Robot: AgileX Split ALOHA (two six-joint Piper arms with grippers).
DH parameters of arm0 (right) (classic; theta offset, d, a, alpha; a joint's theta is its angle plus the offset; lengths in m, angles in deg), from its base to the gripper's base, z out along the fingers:
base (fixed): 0 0 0 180
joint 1: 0 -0.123 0 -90
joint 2: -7.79 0 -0.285 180
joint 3: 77.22 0 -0.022 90
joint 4: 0 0.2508 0 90
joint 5: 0 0 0.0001 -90
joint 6: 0 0.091 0 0
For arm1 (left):
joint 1: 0 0.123 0 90
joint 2: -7.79 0 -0.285 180
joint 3: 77.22 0 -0.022 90
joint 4: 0 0.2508 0 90
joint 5: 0 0 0.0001 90
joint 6: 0 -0.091 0 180
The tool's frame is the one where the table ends.
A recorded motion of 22 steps. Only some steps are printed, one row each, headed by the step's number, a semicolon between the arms.
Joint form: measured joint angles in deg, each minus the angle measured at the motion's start. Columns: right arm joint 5, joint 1, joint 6, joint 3, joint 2, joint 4; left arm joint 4, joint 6, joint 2, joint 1, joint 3, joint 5.
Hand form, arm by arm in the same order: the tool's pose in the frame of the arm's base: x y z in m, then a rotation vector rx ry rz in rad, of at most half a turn. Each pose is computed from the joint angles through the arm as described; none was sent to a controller.
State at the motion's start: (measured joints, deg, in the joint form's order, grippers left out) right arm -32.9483 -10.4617 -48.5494 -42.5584 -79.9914 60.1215; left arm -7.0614 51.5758 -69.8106 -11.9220 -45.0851 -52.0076
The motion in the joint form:
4: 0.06 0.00 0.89 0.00 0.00 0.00; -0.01 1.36 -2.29 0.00 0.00 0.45
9: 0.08 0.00 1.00 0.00 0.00 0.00; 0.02 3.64 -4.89 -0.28 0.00 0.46
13: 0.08 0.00 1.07 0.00 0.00 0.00; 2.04 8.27 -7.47 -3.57 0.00 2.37
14: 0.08 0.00 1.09 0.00 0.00 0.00; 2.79 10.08 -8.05 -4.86 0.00 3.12
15: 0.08 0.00 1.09 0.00 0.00 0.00; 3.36 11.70 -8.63 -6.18 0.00 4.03
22: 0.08 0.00 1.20 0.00 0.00 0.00; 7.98 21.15 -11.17 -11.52 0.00 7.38
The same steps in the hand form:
4: 0.2515 0.0901 0.2300 -0.2731 2.4305 0.7423; 0.2101 -0.0533 0.2431 -1.1144 2.7161 -0.3606
9: 0.2515 0.0901 0.2300 -0.2706 2.4310 0.7428; 0.2149 -0.0554 0.2332 -1.1823 2.7369 -0.3314
13: 0.2515 0.0901 0.2300 -0.2691 2.4314 0.7433; 0.2194 -0.0671 0.2235 -1.1962 2.7403 -0.2975
14: 0.2515 0.0901 0.2300 -0.2687 2.4315 0.7435; 0.2202 -0.0717 0.2213 -1.1982 2.7355 -0.2922
15: 0.2515 0.0901 0.2300 -0.2687 2.4315 0.7435; 0.2209 -0.0768 0.2193 -1.1965 2.7307 -0.2928
22: 0.2515 0.0901 0.2300 -0.2664 2.4321 0.7443; 0.2234 -0.0957 0.2099 -1.2173 2.6891 -0.2662

